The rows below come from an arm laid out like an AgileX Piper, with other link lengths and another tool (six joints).
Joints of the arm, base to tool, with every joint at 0 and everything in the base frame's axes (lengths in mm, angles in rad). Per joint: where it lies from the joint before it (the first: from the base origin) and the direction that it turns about. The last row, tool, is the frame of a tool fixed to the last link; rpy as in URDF.
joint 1: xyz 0 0 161.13 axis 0 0 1
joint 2: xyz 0 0 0 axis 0 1 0
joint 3: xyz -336.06 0 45.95 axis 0 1 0
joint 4: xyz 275.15 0 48.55 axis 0.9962 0 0.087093
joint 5: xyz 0 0 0 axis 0 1 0
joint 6: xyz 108.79 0 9.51 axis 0.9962 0 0.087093
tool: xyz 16.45 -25 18.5 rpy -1.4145 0.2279 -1.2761
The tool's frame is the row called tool.
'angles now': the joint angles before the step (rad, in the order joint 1, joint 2, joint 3, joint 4, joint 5, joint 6). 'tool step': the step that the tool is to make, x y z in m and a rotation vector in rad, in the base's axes. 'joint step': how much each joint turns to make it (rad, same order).
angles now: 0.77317 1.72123 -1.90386 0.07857 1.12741 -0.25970
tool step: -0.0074 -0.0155 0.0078 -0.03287 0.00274 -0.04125
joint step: -0.00004 -0.03280 0.00592 -0.04842 0.04990 0.03971
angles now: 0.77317 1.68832 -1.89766 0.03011 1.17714 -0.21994
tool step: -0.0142 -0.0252 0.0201 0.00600 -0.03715 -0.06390
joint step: -0.00003 -0.07275 0.02880 -0.06253 0.01322 0.05815
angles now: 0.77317 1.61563 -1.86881 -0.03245 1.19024 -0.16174
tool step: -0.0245 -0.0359 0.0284 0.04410 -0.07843 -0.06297
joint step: -0.00148 -0.12049 0.06487 -0.06495 -0.02811 0.05519
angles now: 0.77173 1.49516 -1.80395 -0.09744 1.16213 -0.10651
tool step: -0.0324 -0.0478 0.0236 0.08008 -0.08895 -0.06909
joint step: -0.01928 -0.16284 0.11449 -0.04828 -0.06543 0.05792
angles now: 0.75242 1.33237 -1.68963 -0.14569 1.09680 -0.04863
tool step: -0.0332 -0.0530 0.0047 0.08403 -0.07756 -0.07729
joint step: -0.05458 -0.18168 0.16434 -0.02272 -0.09126 0.04635
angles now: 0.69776 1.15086 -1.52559 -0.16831 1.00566 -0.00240
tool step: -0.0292 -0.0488 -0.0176 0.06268 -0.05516 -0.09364
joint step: -0.09267 -0.17552 0.19596 -0.00354 -0.09945 0.03093
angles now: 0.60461 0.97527 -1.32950 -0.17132 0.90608 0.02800
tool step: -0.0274 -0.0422 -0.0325 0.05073 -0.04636 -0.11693
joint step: -0.12500 -0.16766 0.20965 0.00472 -0.10619 0.02491
